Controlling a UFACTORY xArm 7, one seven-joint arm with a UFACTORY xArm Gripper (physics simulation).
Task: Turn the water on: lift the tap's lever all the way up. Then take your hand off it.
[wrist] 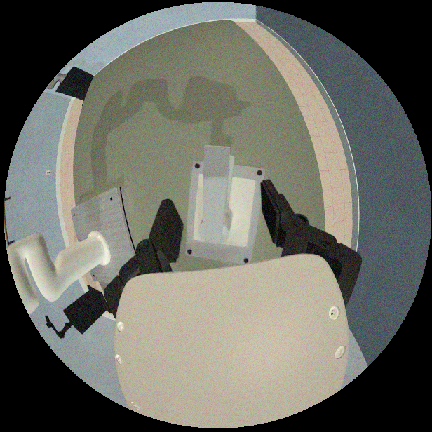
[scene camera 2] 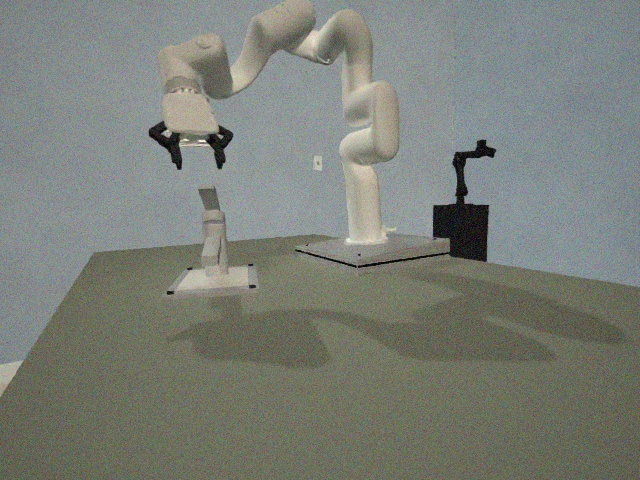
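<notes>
My own gripper (scene camera 2: pixel 201 165) (wrist: pixel 217 203) is there for me to see. There is a tap lever (scene camera 2: pixel 212 215) as well, and I can also see a pale base plate (wrist: pixel 228 253).
</notes>
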